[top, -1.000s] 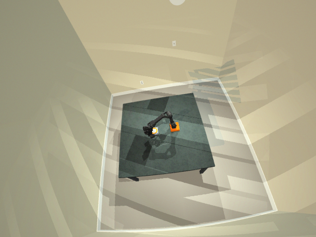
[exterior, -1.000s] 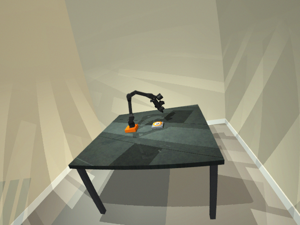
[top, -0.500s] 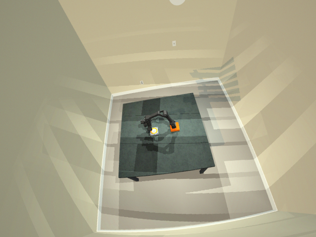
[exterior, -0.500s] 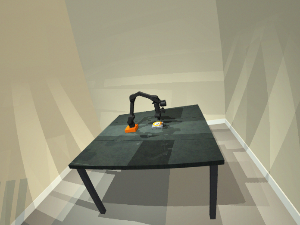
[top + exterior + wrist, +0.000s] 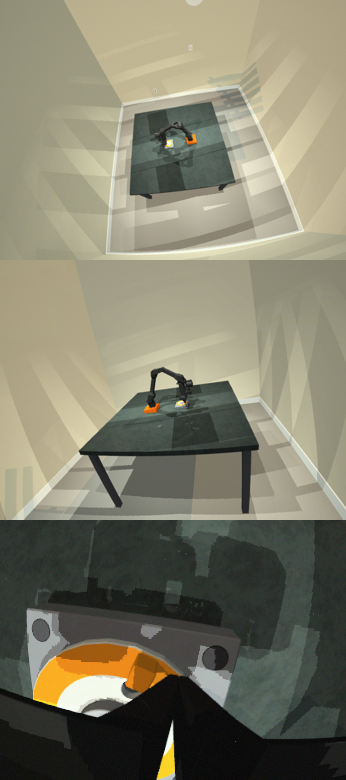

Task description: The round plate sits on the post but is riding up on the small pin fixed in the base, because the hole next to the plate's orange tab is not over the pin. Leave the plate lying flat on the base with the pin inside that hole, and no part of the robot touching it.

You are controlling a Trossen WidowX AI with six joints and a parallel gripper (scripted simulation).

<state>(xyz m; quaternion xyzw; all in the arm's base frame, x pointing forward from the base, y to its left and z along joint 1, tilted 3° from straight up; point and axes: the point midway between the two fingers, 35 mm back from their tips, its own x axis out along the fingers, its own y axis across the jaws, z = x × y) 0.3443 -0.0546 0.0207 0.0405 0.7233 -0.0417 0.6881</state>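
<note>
The round plate is 20 mm behind my gripper tip, 30 mm to the left of it and 10 mm below it.
</note>
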